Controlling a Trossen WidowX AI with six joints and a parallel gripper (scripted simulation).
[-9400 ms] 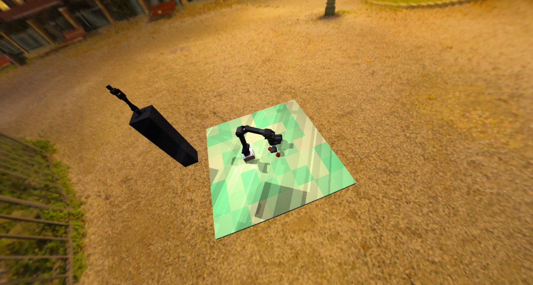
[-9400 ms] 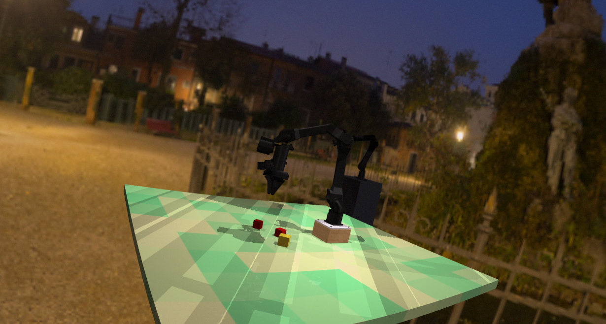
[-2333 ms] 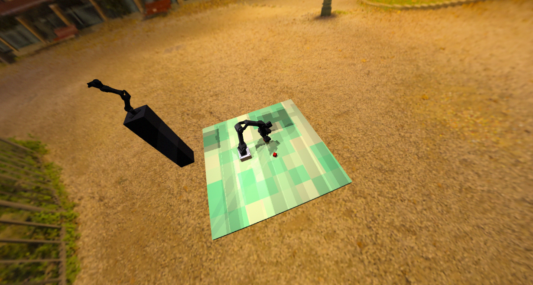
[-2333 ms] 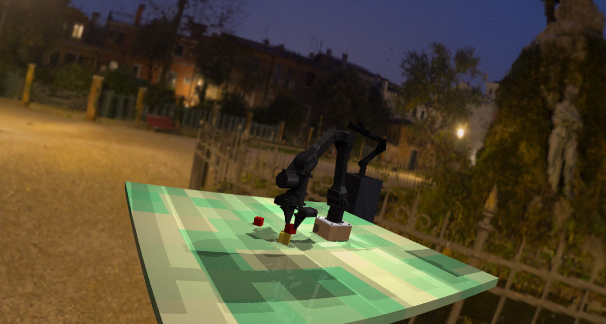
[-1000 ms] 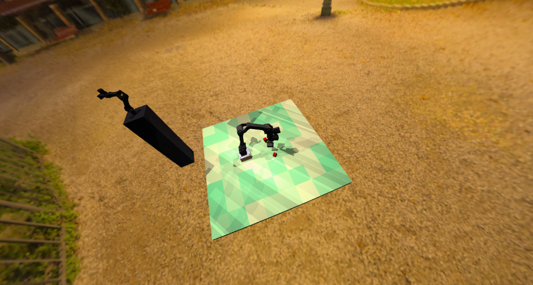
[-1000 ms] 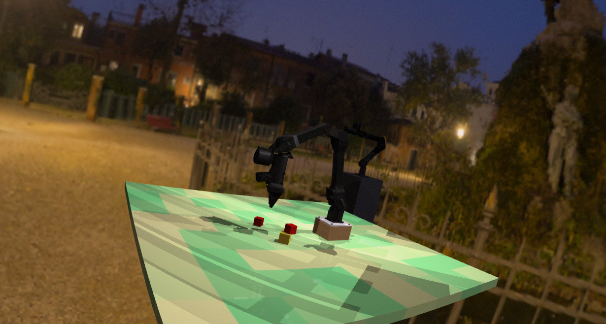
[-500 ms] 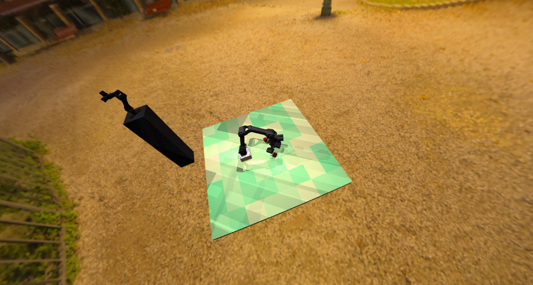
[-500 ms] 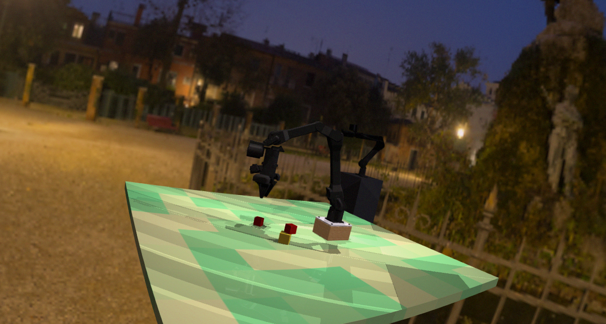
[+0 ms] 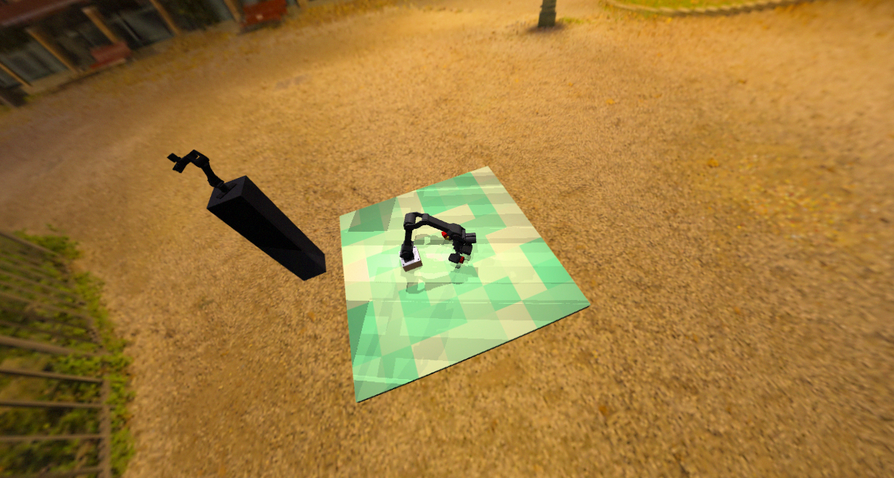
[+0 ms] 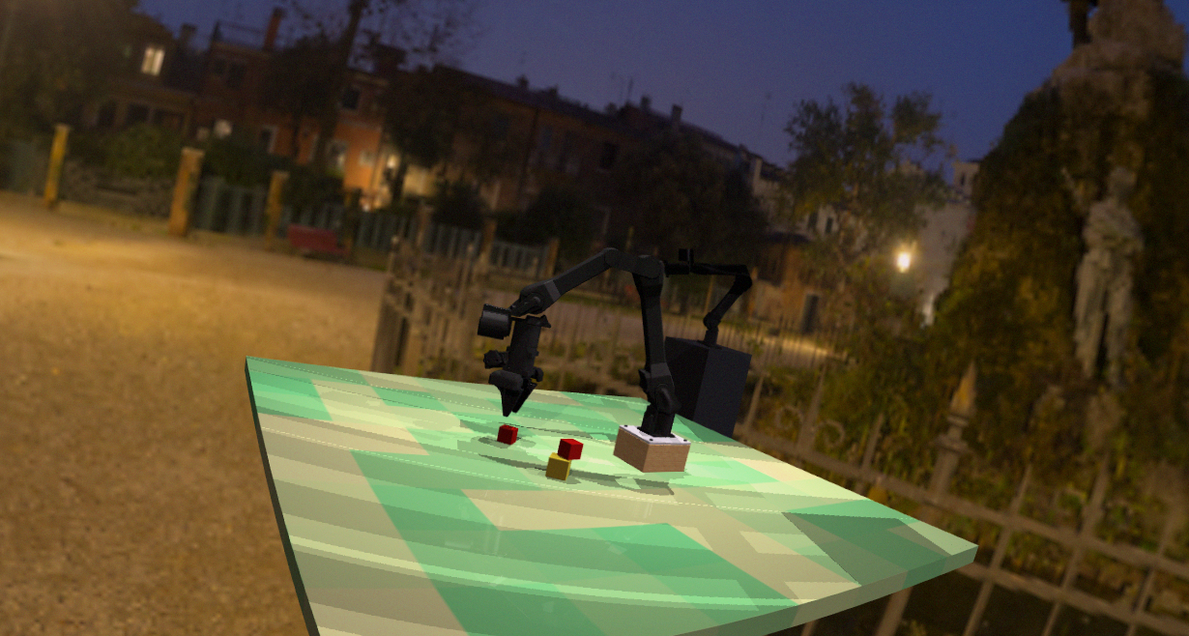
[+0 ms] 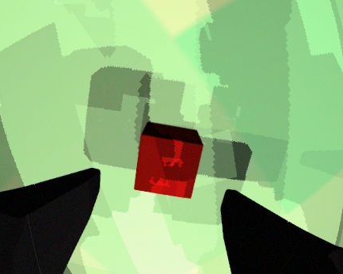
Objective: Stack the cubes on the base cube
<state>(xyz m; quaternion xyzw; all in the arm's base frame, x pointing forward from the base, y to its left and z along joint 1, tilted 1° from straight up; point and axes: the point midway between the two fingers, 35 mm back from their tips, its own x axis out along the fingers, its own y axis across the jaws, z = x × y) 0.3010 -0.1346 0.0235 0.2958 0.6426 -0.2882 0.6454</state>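
Now: the yellow base cube 20 cm to the left of my gripper tip, 4 cm below it and 1 cm behind it.
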